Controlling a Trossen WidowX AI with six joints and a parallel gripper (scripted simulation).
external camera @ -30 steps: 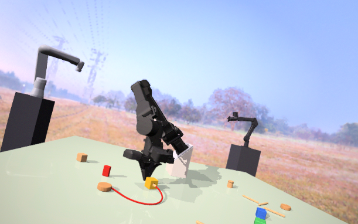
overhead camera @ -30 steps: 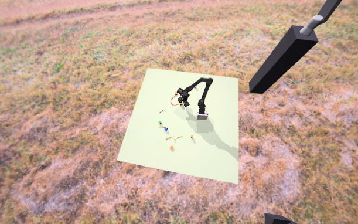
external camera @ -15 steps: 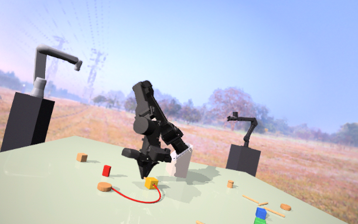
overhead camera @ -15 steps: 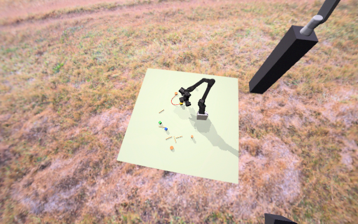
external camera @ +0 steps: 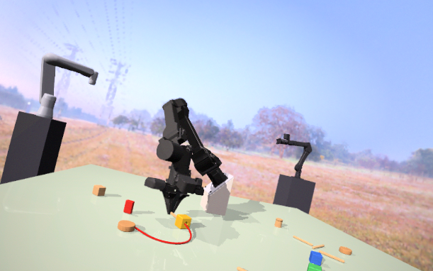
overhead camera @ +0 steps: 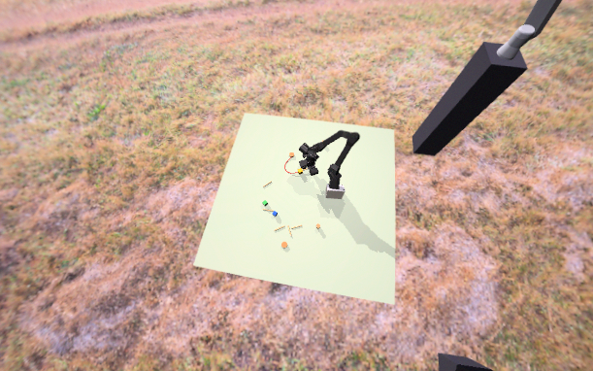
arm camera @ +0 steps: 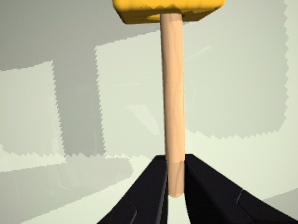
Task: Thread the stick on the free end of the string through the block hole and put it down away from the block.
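Now: gripper tip 6 cm short of the yellow block, 4 cm to the right of it and 1 cm below it. Round my gripper tip: thin wooden stick (4 cm ahead, 2 cm to the left, 1 cm above); red block (12 cm to the right, 4 cm ahead, 1 cm above); wooden cube (24 cm to the right, 8 cm behind).
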